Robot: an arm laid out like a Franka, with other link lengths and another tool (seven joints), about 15 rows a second.
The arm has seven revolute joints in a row. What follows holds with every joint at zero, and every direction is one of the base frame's. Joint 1 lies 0.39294 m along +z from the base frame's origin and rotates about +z. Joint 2 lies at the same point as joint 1 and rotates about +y. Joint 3 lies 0.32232 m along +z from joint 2 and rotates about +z. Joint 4 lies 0.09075 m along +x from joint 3 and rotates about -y. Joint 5 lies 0.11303 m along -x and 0.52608 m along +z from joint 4 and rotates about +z. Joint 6 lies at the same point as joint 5 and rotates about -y. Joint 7 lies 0.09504 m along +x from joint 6 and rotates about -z. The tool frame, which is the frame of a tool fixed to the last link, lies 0.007 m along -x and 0.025 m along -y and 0.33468 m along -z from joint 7; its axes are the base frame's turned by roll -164.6, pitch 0 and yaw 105.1 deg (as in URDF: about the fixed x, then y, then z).
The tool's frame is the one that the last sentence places.
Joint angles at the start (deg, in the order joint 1, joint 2, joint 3, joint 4, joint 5, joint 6, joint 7):
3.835 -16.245 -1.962 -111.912 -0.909 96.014 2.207
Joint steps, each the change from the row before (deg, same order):
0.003 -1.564 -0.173 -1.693 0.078 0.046 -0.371
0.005 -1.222 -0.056 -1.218 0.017 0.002 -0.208
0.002 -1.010 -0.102 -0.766 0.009 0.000 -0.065
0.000 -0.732 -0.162 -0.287 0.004 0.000 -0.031
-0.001 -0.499 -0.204 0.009 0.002 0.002 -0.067
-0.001 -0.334 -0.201 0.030 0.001 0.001 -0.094
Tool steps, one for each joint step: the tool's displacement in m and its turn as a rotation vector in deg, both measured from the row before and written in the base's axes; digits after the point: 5 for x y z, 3 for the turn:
-0.00936 -0.00158 -0.00166 0.177 0.093 0.219
-0.00702 -0.00057 -0.00034 0.078 -0.002 0.173
-0.00471 -0.00106 0.00221 0.087 -0.240 -0.020
-0.00218 -0.00168 0.00444 0.101 -0.440 -0.117
-0.00056 -0.00212 0.00522 0.107 -0.504 -0.125
-0.00029 -0.00209 0.00373 0.095 -0.360 -0.095

